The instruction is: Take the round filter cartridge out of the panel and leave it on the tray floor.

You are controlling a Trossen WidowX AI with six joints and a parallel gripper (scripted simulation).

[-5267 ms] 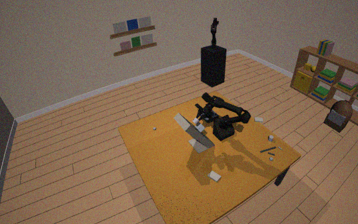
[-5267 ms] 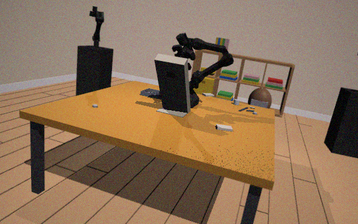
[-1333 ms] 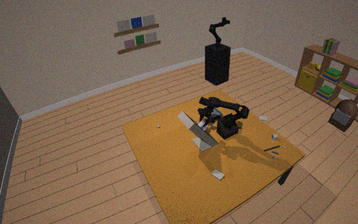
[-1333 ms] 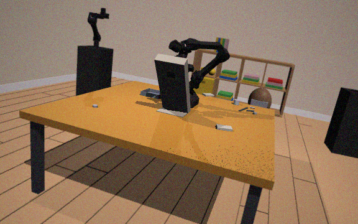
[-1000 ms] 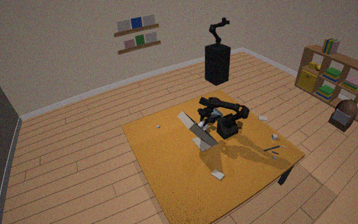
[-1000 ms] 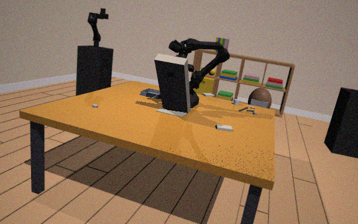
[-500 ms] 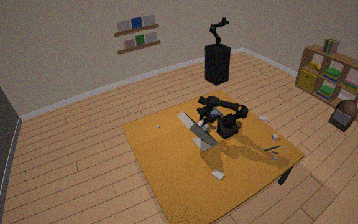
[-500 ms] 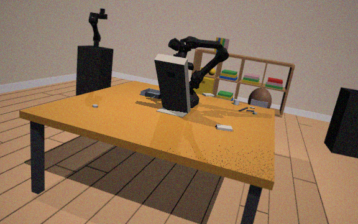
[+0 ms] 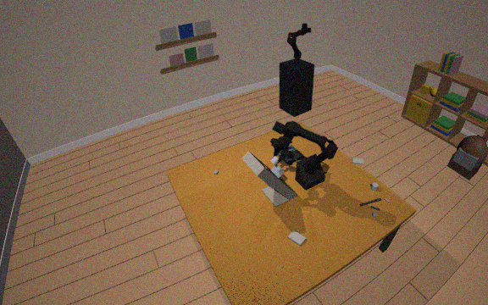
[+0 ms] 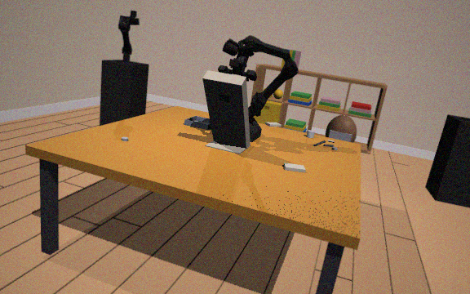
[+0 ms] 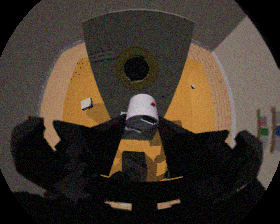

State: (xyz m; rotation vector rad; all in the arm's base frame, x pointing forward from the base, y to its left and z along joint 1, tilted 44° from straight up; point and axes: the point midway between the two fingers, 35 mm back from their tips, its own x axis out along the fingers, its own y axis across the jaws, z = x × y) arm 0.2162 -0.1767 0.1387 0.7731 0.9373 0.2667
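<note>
The tray is 340 mm behind my gripper tip, 240 mm to the right of it and 280 mm below it. Also, from my gripper tip: round filter cartridge: right at my gripper tip; grey service panel: 50 mm ahead, 10 mm to the left, 120 mm below.
</note>
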